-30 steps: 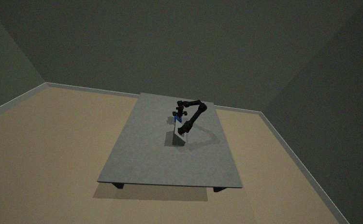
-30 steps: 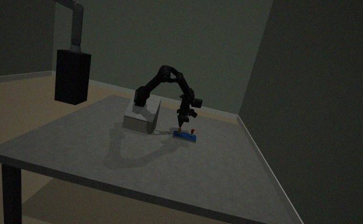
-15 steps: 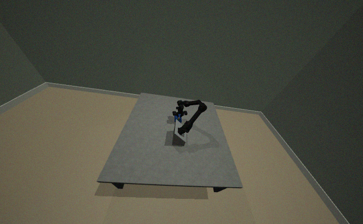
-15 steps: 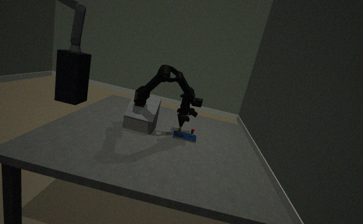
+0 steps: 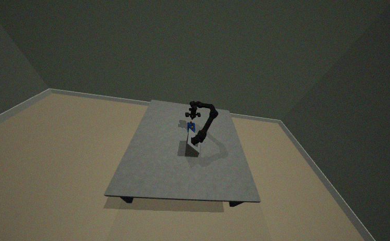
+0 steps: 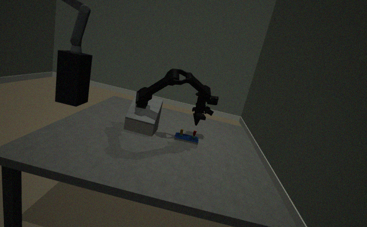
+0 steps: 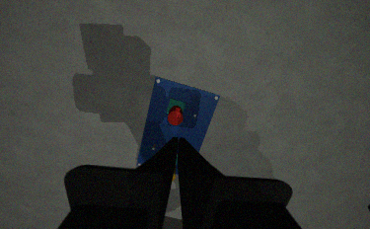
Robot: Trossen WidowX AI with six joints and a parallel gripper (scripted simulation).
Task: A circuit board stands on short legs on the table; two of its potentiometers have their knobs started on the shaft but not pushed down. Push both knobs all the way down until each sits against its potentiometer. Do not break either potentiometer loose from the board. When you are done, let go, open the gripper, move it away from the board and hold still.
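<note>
Right now my gripper tip is 6 cm above the red knob and 1 cm short of it. Also, from my gripper tip: yellow knob (8 cm behind, 6 cm below, 1 cm to the right).
</note>
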